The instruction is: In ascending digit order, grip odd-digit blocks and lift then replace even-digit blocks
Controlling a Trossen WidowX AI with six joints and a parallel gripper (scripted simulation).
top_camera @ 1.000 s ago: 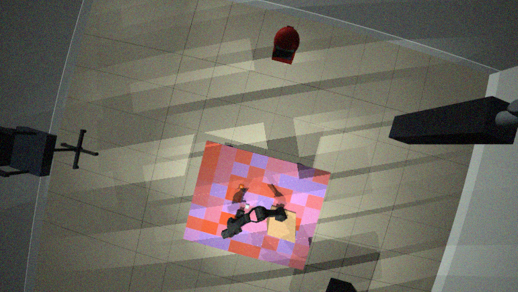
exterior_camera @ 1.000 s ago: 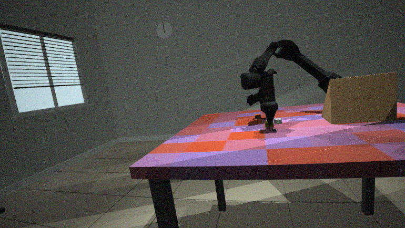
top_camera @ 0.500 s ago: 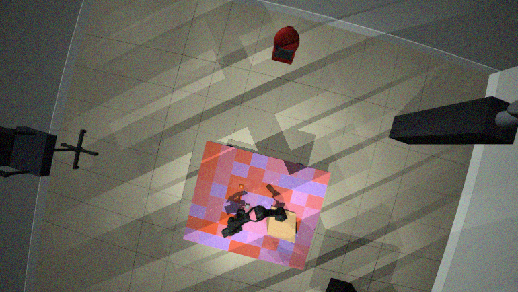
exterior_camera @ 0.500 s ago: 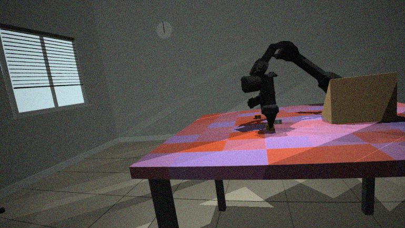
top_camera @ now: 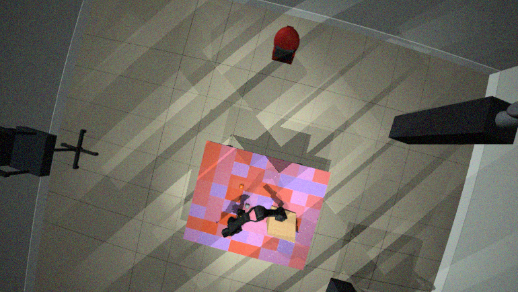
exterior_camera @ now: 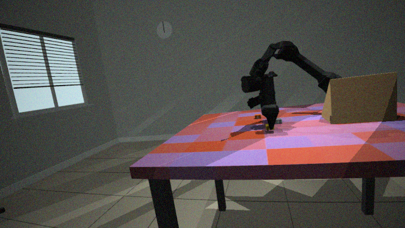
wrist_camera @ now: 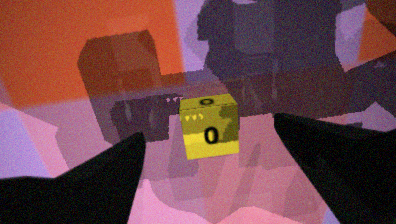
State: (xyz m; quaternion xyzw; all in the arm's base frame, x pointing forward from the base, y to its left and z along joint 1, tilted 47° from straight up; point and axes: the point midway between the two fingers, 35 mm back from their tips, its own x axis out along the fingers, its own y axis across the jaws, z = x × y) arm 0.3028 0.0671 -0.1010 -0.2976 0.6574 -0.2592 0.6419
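My gripper tip is right at the yellow block. The rest, counted from my gripper tip: grey block 3 cm behind, 10 cm to the right; then orange block 6 cm ahead, 24 cm to the right.
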